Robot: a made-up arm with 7 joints. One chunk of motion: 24 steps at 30 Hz.
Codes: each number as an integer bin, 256 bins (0 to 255) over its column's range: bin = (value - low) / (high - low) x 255, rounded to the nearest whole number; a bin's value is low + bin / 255 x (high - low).
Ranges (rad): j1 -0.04..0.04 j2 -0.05..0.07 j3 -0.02..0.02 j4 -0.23..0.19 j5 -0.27..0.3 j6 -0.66..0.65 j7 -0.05..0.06
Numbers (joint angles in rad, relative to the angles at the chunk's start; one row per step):
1: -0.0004 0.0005 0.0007 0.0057 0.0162 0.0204 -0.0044
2: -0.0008 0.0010 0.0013 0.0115 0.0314 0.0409 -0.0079
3: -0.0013 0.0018 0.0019 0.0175 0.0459 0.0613 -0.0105
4: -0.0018 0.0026 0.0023 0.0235 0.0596 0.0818 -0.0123
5: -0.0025 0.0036 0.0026 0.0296 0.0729 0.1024 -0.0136
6: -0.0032 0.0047 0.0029 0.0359 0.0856 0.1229 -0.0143
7: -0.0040 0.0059 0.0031 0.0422 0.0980 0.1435 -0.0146
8: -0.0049 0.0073 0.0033 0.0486 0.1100 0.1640 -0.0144
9: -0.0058 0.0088 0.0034 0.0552 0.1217 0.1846 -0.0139
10: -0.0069 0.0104 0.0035 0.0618 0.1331 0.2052 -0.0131
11: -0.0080 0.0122 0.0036 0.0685 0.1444 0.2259 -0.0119
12: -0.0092 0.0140 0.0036 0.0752 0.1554 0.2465 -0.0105
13: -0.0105 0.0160 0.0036 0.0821 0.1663 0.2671 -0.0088
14: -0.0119 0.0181 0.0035 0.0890 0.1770 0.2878 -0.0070
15: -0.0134 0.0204 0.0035 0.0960 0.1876 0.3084 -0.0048
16: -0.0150 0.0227 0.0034 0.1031 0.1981 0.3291 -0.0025
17: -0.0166 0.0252 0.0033 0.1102 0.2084 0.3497 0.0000
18: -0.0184 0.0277 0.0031 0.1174 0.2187 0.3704 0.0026
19: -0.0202 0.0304 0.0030 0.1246 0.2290 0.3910 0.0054
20: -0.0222 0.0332 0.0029 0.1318 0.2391 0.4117 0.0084
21: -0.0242 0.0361 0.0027 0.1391 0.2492 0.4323 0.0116
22: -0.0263 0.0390 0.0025 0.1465 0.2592 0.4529 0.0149
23: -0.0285 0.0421 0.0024 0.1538 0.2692 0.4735 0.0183
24: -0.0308 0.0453 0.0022 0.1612 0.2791 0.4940 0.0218
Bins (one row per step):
1: 126 107 132 143 128 132 106
2: 125 108 136 147 135 136 98
3: 123 110 140 150 141 140 92
4: 122 112 142 154 147 144 87
5: 120 114 144 158 153 148 84
6: 117 116 146 161 159 152 83
7: 115 119 147 165 165 156 82
8: 112 122 149 169 170 160 83
9: 109 125 149 173 175 164 84
10: 106 128 150 177 180 168 86
11: 102 132 150 181 185 172 88
12: 98 136 150 185 190 176 92
13: 94 140 150 189 195 180 96
14: 90 145 150 194 200 184 100
15: 85 150 150 198 205 189 105
16: 80 154 149 202 209 193 110
17: 75 160 149 207 214 197 116
18: 69 165 147 211 219 201 122
19: 63 171 147 215 223 205 128
20: 57 177 146 220 228 209 135
21: 50 183 145 224 232 213 143
22: 44 189 143 229 237 217 150
23: 37 196 143 233 241 221 158
24: 29 203 142 238 246 225 166

